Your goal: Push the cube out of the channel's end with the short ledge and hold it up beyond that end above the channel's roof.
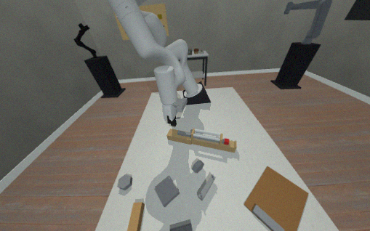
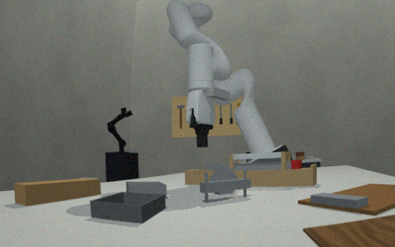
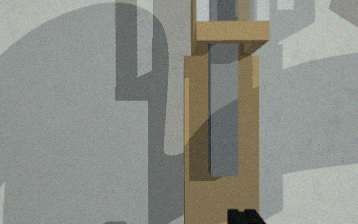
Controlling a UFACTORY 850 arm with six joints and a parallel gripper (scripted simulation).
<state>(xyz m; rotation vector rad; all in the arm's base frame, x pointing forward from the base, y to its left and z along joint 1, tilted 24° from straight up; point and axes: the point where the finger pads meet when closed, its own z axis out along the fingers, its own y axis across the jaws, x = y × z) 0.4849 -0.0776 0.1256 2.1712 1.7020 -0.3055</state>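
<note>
Now: hand 8 cm short of the red cube, 30 cm to the right of it and 8 cm above it. Round my hand: channel: 5 cm ahead, 19 cm to the left, 8 cm below; then grey stick: 2 cm ahead, 9 cm to the left, 8 cm below; then long wooden block: 48 cm ahead, 11 cm to the right, 12 cm below.
</note>
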